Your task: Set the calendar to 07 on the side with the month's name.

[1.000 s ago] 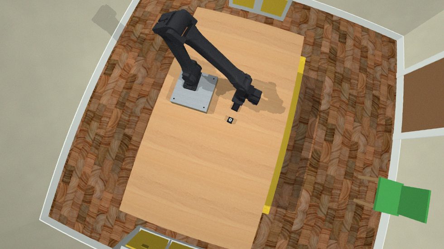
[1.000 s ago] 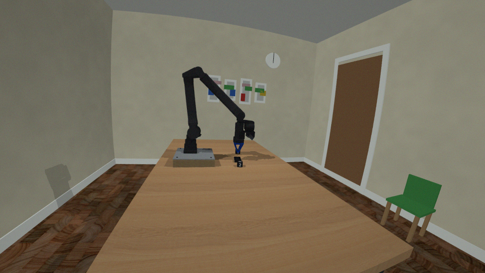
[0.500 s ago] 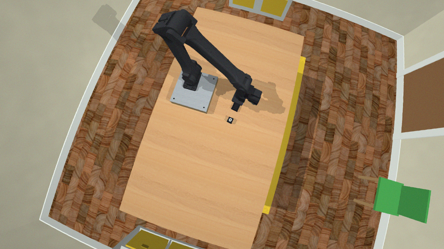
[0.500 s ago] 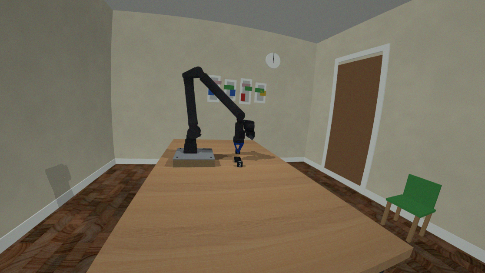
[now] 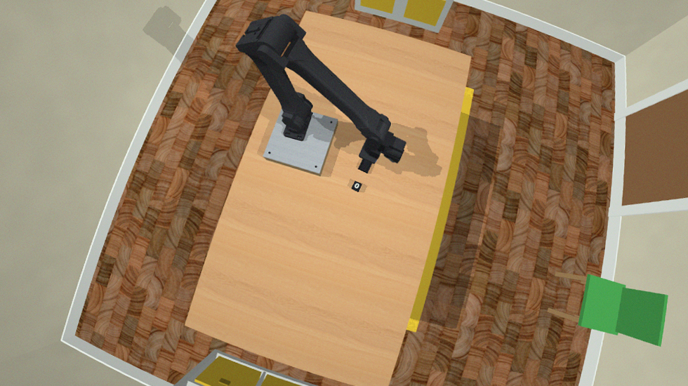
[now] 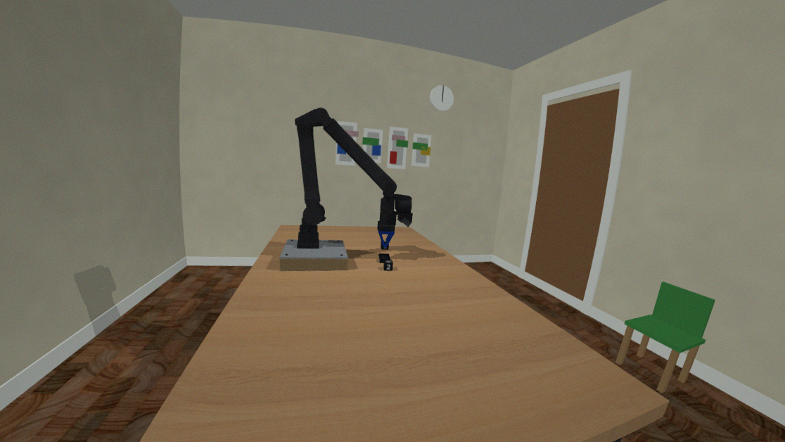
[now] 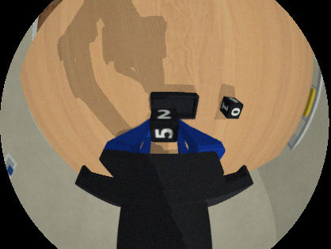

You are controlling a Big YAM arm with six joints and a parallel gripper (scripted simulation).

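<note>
Now: the black tray 20 mm to the right of my hand and 60 mm below it. From my hand the other things lie so: black cube (20 mm behind, 130 mm to the right, 50 mm below).
</note>
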